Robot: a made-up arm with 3 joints. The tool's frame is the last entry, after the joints.
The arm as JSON. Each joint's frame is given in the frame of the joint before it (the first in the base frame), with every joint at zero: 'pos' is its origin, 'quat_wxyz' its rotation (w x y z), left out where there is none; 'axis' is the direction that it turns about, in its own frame. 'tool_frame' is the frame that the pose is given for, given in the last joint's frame.
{
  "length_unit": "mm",
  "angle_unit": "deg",
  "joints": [
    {
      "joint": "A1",
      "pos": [
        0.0,
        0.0,
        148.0
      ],
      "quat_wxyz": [
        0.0,
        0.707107,
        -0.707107,
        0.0
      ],
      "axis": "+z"
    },
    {
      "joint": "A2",
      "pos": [
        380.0,
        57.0,
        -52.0
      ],
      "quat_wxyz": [
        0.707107,
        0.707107,
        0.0,
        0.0
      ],
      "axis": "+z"
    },
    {
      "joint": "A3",
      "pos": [
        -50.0,
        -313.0,
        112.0
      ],
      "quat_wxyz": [
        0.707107,
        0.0,
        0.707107,
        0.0
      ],
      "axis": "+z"
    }
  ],
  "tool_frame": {
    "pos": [
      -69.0,
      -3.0,
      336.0
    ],
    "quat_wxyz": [
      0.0,
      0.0,
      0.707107,
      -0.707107
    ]
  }
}
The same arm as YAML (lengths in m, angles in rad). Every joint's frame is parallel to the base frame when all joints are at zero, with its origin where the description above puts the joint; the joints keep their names.
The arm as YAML. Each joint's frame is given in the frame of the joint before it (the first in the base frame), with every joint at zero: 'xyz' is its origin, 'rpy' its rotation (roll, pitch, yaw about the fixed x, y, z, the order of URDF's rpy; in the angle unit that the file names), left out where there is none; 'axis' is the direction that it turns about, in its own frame. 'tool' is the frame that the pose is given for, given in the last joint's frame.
units:
  length: m
  angle: rad
joints:
  - name: A1
    type: revolute
    origin:
      xyz: [0.0, 0.0, 0.148]
    axis: [0.0, 0.0, -1.0]
  - name: A2
    type: revolute
    origin:
      xyz: [-0.057, -0.38, 0.052]
    axis: [1.0, 0.0, 0.0]
  - name: A3
    type: revolute
    origin:
      xyz: [0.112, 0.05, 0.313]
    axis: [0.0, -1.0, 0.0]
tool:
  origin:
    xyz: [0.069, -0.336, 0.003]

